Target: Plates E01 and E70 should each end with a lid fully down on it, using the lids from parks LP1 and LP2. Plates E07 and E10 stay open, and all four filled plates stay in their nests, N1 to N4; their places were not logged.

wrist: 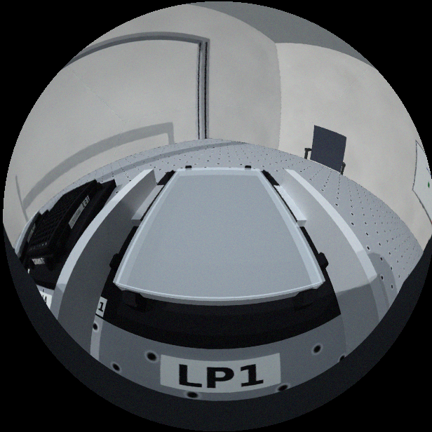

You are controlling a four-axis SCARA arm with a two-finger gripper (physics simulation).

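A clear, pale rectangular lid [220,235] lies level in the black nest of park LP1 [220,325], in the middle of the wrist view, between small black corner posts. My gripper [218,176] is down around it, with the finger pads against the lid's left and right edges, shut on the lid. At the far left, beyond the left finger, a dark plate [62,220] sits in a black nest. Its side label starts with "E0"; the last character is too small to read surely. Park LP2 and nests N1 to N3 do not show.
The LP1 label [220,373] is on the perforated deck in front of the park. The left plate's nest stands close outside my left finger. A dark chair [328,147] stands off the deck at the back right, in front of pale walls.
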